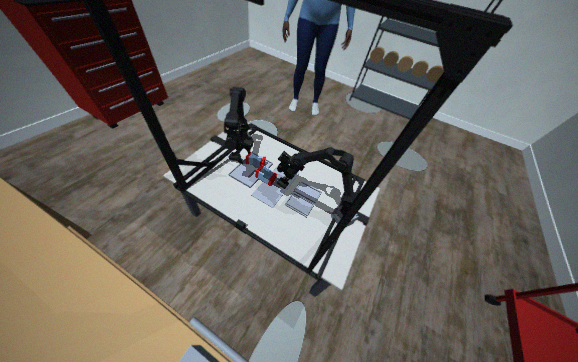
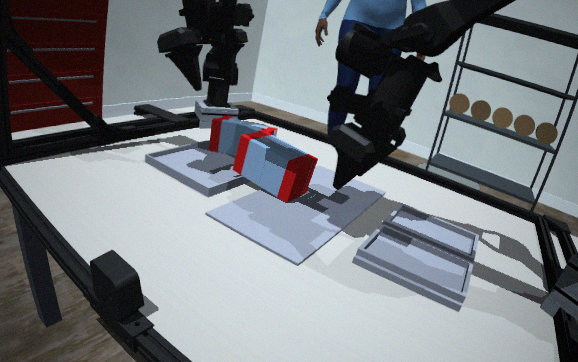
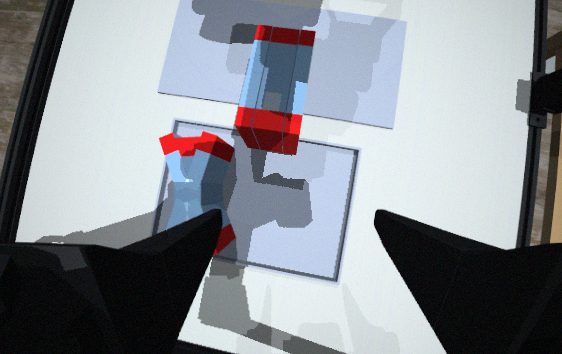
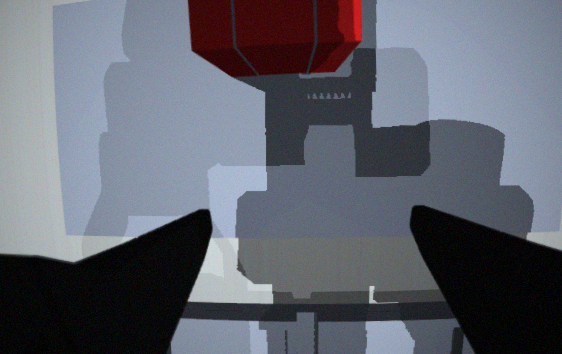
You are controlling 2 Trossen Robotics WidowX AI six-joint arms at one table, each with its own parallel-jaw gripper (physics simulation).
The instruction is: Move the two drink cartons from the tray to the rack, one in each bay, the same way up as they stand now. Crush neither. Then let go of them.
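One blue carton with red ends is in the tray; its sides narrow at the middle. The other carton lies on its side, reaching from over the tray's edge to the flat plate. The two-bay rack holds no carton. My left gripper is open, above the tray. My right gripper is open beyond the lying carton's plate-side end, over the plate.
The flat plate lies between tray and rack. A black frame edges the table, with a black block on its front rail. A red cabinet, a person and a shelf unit stand beyond the table.
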